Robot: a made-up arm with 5 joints.
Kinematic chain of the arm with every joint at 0, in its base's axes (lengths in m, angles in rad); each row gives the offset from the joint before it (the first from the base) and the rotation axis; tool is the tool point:
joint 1: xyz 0 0 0.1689 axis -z
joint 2: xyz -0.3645 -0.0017 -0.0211 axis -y
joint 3: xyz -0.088 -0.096 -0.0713 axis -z
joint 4: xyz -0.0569 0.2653 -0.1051 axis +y
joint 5: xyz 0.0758 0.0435 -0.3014 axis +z
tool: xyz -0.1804 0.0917 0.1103
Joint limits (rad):
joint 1: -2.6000..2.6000
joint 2: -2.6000..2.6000
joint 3: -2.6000..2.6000
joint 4: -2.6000..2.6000
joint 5: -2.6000..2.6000
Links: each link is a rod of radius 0.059 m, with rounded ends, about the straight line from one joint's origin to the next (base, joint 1, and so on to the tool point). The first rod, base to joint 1, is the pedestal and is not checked.
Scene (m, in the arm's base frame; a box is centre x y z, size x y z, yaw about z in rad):
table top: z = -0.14
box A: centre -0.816 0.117 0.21 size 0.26 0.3 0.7 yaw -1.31
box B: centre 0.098 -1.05 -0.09 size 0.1 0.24 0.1 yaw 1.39
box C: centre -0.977 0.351 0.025 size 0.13 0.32 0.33 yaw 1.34
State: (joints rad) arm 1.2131 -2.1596 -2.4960 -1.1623 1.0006
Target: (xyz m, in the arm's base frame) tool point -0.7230 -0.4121 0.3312
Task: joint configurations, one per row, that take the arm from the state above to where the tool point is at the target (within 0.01 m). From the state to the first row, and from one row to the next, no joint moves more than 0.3 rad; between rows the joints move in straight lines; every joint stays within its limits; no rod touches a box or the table.
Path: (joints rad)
1: 0.9433 -2.2001 -2.3611 -1.2114 0.8443
2: 0.6734 -2.2407 -2.2261 -1.2606 0.6880
3: 0.4036 -2.2812 -2.0912 -1.3097 0.5317
4: 0.1337 -2.3217 -1.9562 -1.3589 0.3754
5: -0.1361 -2.3622 -1.8213 -1.4080 0.2191
6: -0.4060 -2.4028 -1.6864 -1.4572 0.0627
7: -0.6758 -2.4433 -1.5514 -1.5063 -0.0936
8: -0.5363 -2.2209 -1.8136 -1.2980 0.1251
9: -0.3968 -1.9984 -2.0757 -1.0897 0.3437
10: -0.2573 -1.7760 -2.3379 -0.8814 0.5624
11: -0.1177 -1.5535 -2.6000 -0.6731 0.7810

